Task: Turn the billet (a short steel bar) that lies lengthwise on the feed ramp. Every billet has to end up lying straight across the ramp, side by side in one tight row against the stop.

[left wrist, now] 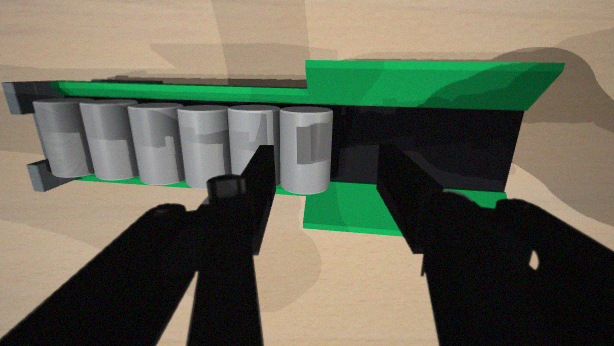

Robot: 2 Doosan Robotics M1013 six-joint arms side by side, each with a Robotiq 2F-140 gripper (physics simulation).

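Frame: origin at the left arm's base, x ahead, y left, z up, level; metres.
Seen in the pictures: left gripper, between the fingertips: (326, 167).
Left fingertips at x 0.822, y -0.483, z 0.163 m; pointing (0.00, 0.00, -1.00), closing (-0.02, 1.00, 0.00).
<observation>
Offsets run from my left fingertips to a thing's top centre. "spot": to the spot under its first point. Level surfaces: height alone.
Several grey steel billets {dx +0.004, dy -0.210, dz -0.071 m} (62, 145) {dx +0.006, dy -0.131, dz -0.060 m} (157, 145) lie straight across the feed ramp {spot: dx +0.003, dy +0.124, dz -0.067 m} (480, 145), side by side in one row from the left end. The rightmost billet {dx +0.006, dy -0.012, dz -0.045 m} (306, 170) also lies straight across, close beside its neighbour; no clear gap shows between them. No billet lies lengthwise in this view. The stop {spot: dx -0.030, dy -0.233, dz -0.074 m} (17, 97) shows as grey blocks at the ramp's left end. My left gripper (326, 167) is open and holds nothing. Its left finger hides part of the second billet from the right; the rightmost billet shows between the fingers. My right gripper does not show.
Green side walls (435, 82) line the ramp, taller and flared on its right part. The near wall is partly hidden by my left gripper's right finger. The ramp stands on a light wooden table top {dz -0.163 m} (125, 30) with shadows across it.
</observation>
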